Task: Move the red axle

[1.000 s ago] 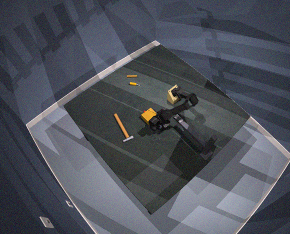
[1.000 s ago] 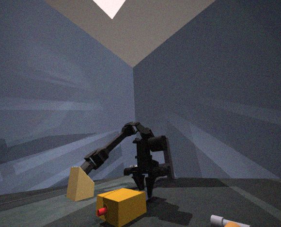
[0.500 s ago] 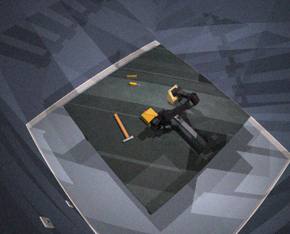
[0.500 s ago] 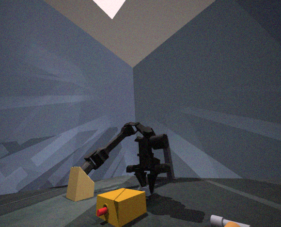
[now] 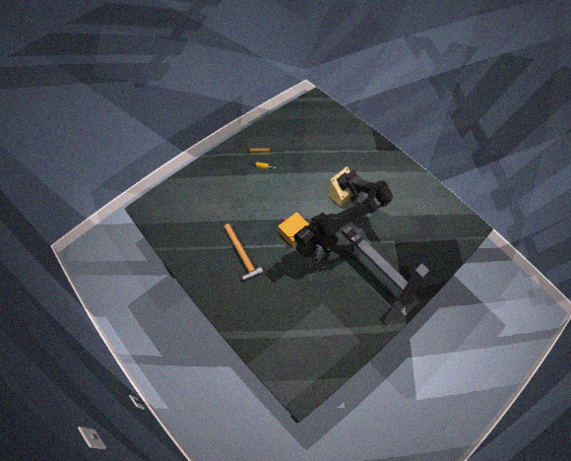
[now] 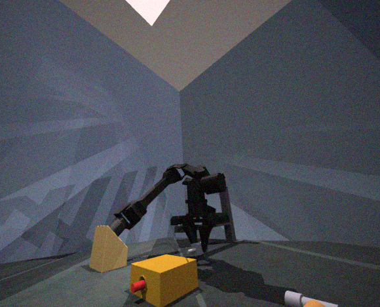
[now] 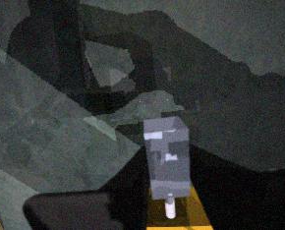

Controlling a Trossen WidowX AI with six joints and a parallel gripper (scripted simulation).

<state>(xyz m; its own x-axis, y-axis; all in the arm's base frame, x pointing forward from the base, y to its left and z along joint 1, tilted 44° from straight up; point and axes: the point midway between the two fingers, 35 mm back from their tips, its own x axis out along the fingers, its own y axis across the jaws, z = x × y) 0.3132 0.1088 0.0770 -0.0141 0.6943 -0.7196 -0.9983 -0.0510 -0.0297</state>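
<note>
The yellow beam lies 13 cm to the right of my gripper tip and 2 cm below it. Round my gripper tip: small grey block (2 cm to the right, 1 cm above).
</note>
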